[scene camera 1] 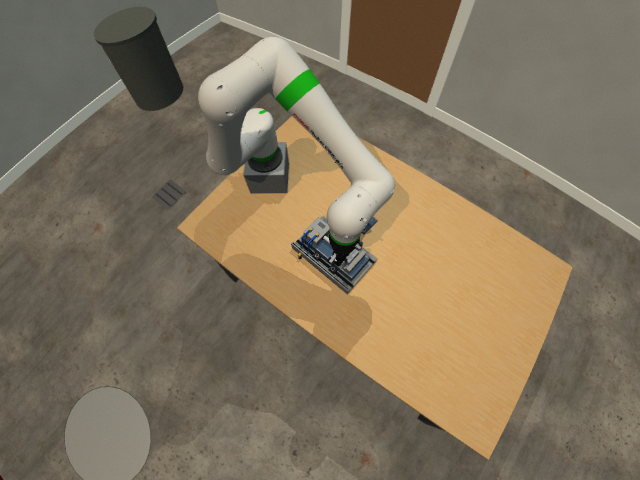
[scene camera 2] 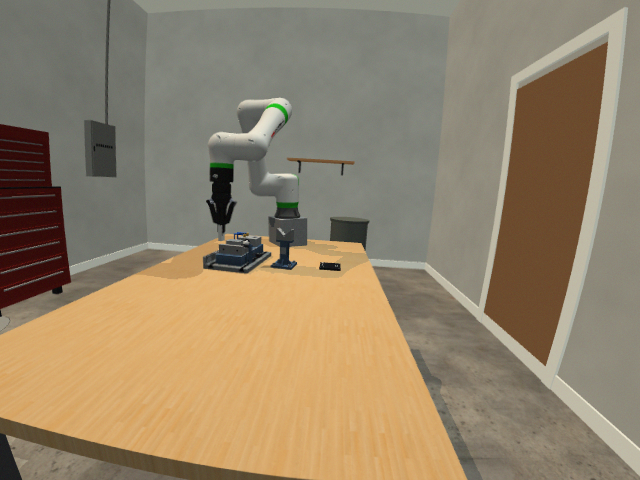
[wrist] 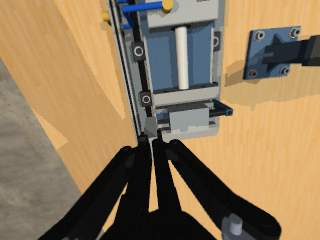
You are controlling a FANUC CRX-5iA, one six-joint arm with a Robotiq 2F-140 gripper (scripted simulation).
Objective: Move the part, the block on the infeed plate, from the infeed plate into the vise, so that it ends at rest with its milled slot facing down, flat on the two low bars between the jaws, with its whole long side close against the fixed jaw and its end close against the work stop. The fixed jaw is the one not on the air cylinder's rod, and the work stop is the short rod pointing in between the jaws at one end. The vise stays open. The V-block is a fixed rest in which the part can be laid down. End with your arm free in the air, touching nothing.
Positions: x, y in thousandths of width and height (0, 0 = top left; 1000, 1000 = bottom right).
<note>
In view: the gripper (scene camera 2: 346, 501), a part (wrist: 586, 494) and a moving jaw (wrist: 608, 390).
The gripper shows as well in the wrist view (wrist: 473, 519).
</note>
